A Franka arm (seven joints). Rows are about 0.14 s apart.
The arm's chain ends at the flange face. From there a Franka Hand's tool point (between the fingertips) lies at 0.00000 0.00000 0.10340 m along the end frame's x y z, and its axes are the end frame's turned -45 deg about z.
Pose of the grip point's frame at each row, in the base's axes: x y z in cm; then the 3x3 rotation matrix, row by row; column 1 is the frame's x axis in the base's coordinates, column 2 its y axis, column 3 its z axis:
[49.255 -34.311 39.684], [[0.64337 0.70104 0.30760], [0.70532 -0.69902 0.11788], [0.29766 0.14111 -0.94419]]
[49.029 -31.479 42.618], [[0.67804 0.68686 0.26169], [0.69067 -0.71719 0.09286], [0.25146 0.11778 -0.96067]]
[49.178 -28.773 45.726], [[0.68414 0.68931 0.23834], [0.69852 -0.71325 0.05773], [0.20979 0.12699 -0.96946]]
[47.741 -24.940 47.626], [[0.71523 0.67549 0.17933], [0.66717 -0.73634 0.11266], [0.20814 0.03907 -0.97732]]
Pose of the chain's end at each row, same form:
[46.074 -35.530 49.447], [[0.95064 0.04078 0.30760], [0.00445 -0.99302 0.11788], [0.31026 -0.11070 -0.94419]]
[46.323 -32.439 52.551], [[0.96513 0.00624 0.26169], [-0.01875 -0.99551 0.09286], [0.26109 -0.09453 -0.96067]]
[46.714 -29.370 55.750], [[0.97118 0.00366 0.23834], [-0.01042 -0.99827 0.05773], [0.23814 -0.05855 -0.96946]]
[45.887 -26.105 57.731], [[0.98339 -0.02810 0.17933], [-0.04891 -0.99243 0.11266], [0.17480 -0.11955 -0.97732]]

